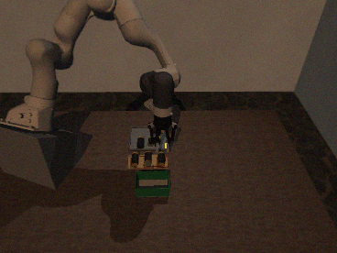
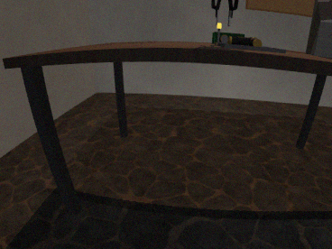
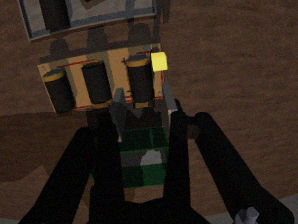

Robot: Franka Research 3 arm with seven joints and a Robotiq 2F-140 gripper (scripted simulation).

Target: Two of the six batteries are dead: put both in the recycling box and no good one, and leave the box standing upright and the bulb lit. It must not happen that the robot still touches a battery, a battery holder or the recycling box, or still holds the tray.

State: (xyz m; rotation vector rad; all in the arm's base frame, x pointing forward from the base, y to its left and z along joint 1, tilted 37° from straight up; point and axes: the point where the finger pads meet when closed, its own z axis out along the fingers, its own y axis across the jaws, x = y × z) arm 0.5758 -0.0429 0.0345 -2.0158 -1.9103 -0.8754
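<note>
My gripper is now 4 cm to the right of the yellow bulb, 4 cm above it and 2 cm short of it. From my hand the other things lie so: grey tray 18 cm to the left, 11 cm below, 7 cm behind; then green recycling box 16 cm to the right, 10 cm below, 5 cm behind.
</note>
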